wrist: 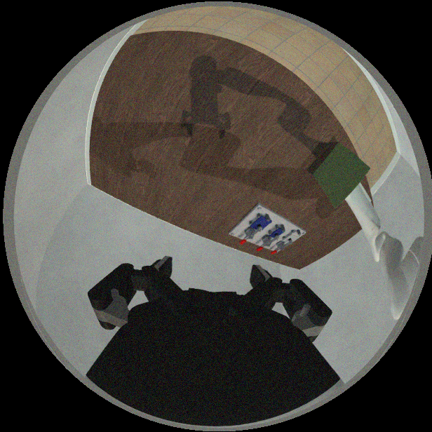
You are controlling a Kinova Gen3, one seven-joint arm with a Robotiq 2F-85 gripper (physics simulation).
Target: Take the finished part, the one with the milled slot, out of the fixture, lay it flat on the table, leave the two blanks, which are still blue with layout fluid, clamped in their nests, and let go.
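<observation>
A pale fixture plate point(241, 228) lies on the brown table, right of the view's middle, with three nests in a row and red clamp tips on its lower side. The left nest holds a blue blank point(260, 221), and the middle nest holds a smaller-looking blue blank point(275, 232). The right nest shows a grey part point(294, 233) with no blue on it; its slot is too small to make out. Clamp hardware partly covers the parts. My gripper point(211, 270) is open and empty, well away from the fixture, which appears above and right of its fingertips.
A green block point(341, 174) stands at the table's right side, with a white jointed arm-like body point(364, 206) beside it. Dark arm shadows fall across the brown table point(150, 75). The table's near edge runs just past the fixture's red tips. Pale walls and a tiled floor lie beyond.
</observation>
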